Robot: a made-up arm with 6 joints.
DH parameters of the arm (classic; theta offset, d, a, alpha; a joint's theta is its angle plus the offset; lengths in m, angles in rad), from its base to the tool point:
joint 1: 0 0.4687 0.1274 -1.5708
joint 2: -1.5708 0 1.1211 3.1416
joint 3: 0 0 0.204 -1.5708
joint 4: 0 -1.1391 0 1.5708
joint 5: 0 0 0 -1.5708
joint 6: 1.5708 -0.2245 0 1.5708
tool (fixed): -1.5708 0 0 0
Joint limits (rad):
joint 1: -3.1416..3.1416
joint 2: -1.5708..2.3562
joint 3: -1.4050..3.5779
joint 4: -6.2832..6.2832
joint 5: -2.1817..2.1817
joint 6: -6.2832..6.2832
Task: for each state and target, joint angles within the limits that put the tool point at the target. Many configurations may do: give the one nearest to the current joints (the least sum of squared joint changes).
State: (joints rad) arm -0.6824 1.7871 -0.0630 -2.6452 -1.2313 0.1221
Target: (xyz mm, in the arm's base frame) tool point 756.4 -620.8 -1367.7
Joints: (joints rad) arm -0.7794 2.0870 0.1105 -2.6879 -1.1570 0.1221
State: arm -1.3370 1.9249 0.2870 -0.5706 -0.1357 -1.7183
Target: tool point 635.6 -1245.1 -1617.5
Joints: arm -1.0969 2.3552 0.9861 -0.5672 0.0220 -1.7183
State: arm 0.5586 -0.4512 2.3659 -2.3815 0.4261 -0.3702
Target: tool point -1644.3 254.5 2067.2
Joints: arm -0.1799 -0.5547 1.9790 -2.4072 0.2953 -0.3702
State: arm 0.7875 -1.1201 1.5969 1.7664 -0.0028 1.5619
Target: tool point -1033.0 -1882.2 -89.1
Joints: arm 1.0635 -1.4130 2.1397 1.7692 -0.0518 1.5619
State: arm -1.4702 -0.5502 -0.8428 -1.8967 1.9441 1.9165
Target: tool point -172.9 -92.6 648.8
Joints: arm -2.2034 -1.0674 -1.4050 -2.7458 1.7786 1.9165
